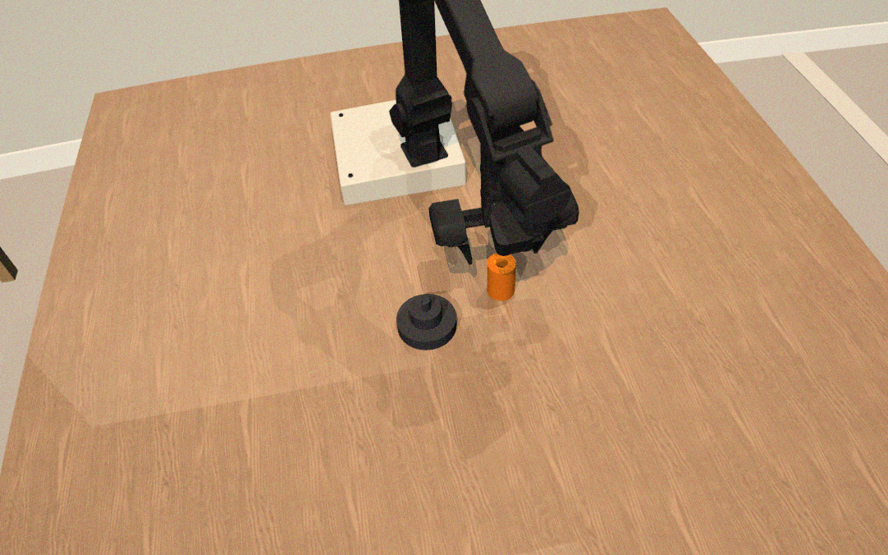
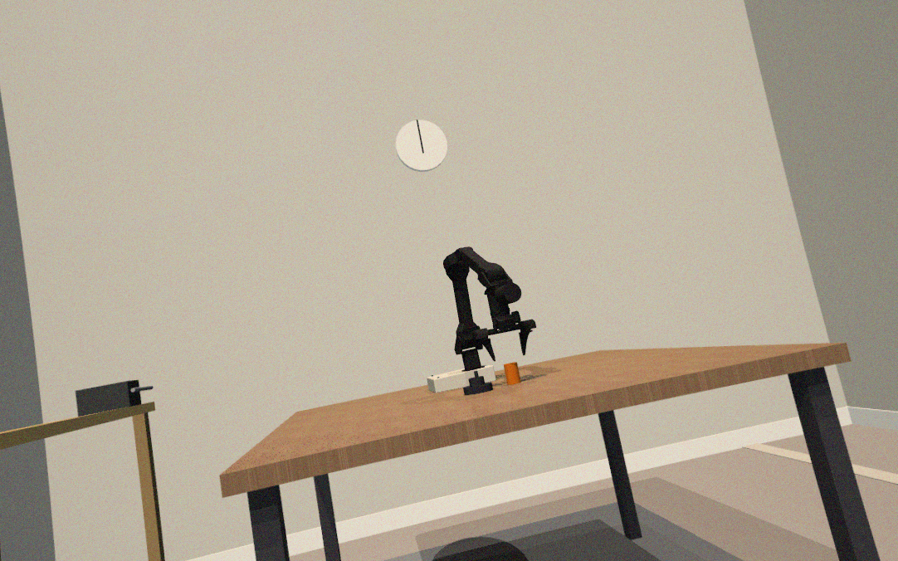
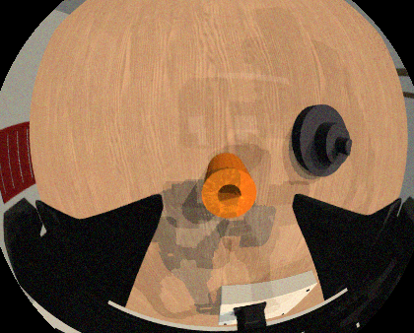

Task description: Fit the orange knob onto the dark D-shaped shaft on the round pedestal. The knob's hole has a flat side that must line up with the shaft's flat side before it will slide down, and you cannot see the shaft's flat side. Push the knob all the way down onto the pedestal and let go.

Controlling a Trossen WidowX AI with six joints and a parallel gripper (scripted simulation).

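My gripper tip is 5 cm above the orange knob. Round my gripper tip: dark round pedestal: 12 cm to the right, 4 cm below, 2 cm ahead.
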